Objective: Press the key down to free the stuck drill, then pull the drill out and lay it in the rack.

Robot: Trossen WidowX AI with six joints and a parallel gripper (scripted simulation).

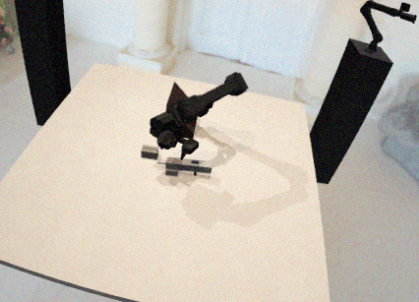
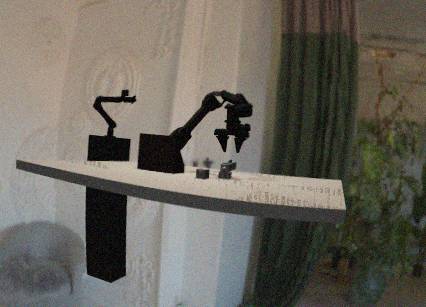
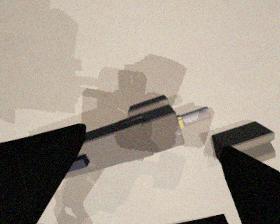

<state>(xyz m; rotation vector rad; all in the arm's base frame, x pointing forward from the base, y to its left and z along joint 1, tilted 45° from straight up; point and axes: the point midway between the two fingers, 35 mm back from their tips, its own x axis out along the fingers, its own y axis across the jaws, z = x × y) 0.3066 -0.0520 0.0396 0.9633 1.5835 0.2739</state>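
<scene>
Right now my gripper tip is 2 cm past the drill, 1 cm to the right of it and 7 cm above it. Also, from my gripper tip: dark key (3 cm behind, 10 cm to the left, 7 cm below); then grey rack (9 cm behind, 10 cm to the right, 10 cm below); then grey housing block (2 cm behind, 7 cm to the left, 8 cm below).
</scene>
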